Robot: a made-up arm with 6 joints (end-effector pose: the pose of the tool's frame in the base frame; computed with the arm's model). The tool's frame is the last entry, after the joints.
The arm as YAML. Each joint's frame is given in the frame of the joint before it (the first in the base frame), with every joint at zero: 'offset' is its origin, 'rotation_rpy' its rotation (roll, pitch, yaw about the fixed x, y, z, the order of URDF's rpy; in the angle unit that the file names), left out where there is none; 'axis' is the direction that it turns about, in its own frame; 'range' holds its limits. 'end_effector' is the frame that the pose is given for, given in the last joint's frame.
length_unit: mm
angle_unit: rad
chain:
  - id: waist
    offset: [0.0, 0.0, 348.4]
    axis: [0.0, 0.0, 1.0]
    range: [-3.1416, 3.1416]
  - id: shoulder
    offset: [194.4, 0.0, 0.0]
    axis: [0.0, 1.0, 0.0]
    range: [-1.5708, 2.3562]
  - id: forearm
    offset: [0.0, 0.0, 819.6]
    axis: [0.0, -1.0, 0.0]
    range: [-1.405, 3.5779]
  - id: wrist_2
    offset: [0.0, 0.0, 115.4]
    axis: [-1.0, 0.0, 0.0]
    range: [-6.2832, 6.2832]
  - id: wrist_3
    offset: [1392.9, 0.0, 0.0]
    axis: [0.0, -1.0, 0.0]
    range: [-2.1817, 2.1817]
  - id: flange
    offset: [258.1, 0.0, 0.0]
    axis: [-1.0, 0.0, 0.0]
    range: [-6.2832, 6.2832]
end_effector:
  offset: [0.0, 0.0, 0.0]
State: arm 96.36 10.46 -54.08 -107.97 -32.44 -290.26
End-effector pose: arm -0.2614 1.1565 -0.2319 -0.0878 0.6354 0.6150 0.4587
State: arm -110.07 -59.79 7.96 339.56 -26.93 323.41
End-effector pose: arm 0.0057 -0.1035 2.2652 -0.0021 -0.4941 -0.5540 0.6700
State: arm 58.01 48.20 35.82 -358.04 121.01 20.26
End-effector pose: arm 1.1104 1.7920 0.9532 0.2934 -0.7546 0.1664 0.5629
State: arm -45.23 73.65 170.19 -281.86 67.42 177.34
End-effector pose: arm 0.6217 -0.2955 2.0427 0.0590 -0.1768 0.4793 0.8576
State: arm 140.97 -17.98 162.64 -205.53 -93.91 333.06
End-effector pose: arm 1.1808 -0.8143 0.7654 0.5296 0.5911 -0.2132 0.5698
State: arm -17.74 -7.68 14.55 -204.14 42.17 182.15
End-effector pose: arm 1.5145 -0.4101 1.7204 0.1827 0.1407 -0.0358 0.9724
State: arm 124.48 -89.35 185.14 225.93 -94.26 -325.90
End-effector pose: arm -0.0256 -0.2894 -0.9888 -0.0968 -0.9406 -0.3234 0.0349
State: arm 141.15 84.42 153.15 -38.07 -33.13 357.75
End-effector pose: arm -1.2927 0.9295 1.9291 0.3420 0.1161 0.9309 0.0538
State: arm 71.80 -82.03 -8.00 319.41 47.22 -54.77
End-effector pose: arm -0.0188 -0.4518 2.0410 -0.8180 0.2582 -0.5109 0.0571
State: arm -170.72 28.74 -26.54 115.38 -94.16 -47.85
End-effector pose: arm -1.5739 -0.0215 0.0661 -0.3017 -0.6981 0.4882 0.4281
